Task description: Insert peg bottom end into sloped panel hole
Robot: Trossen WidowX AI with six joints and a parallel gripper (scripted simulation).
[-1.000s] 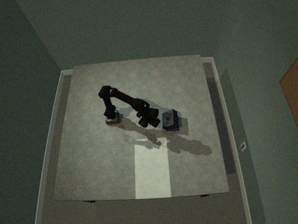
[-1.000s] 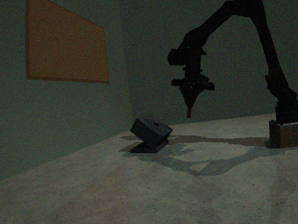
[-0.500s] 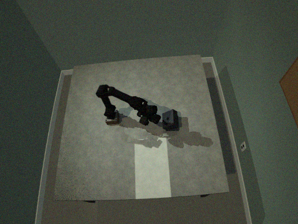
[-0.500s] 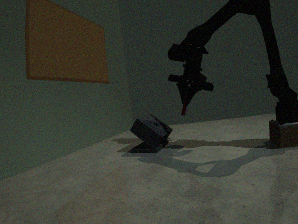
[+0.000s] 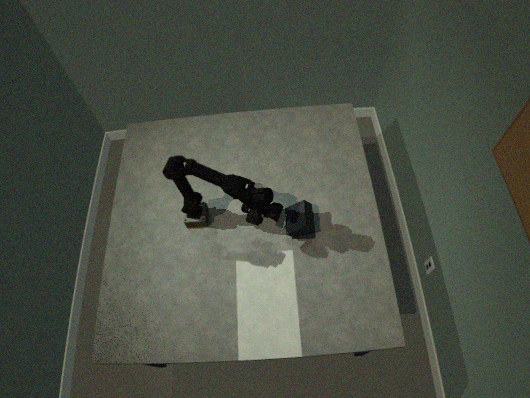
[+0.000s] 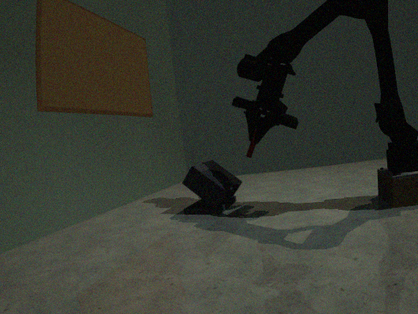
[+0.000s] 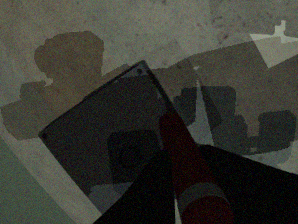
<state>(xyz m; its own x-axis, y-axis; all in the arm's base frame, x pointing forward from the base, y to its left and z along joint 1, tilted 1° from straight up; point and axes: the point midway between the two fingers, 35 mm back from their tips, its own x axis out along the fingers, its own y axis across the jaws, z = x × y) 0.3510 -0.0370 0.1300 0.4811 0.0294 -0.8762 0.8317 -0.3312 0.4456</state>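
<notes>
The dark sloped panel is 110 mm ahead of my gripper tip, 90 mm below it and 40 mm to the left of it. The rest, counted from my gripper tip: red peg: 10 mm behind, 10 mm above.
</notes>
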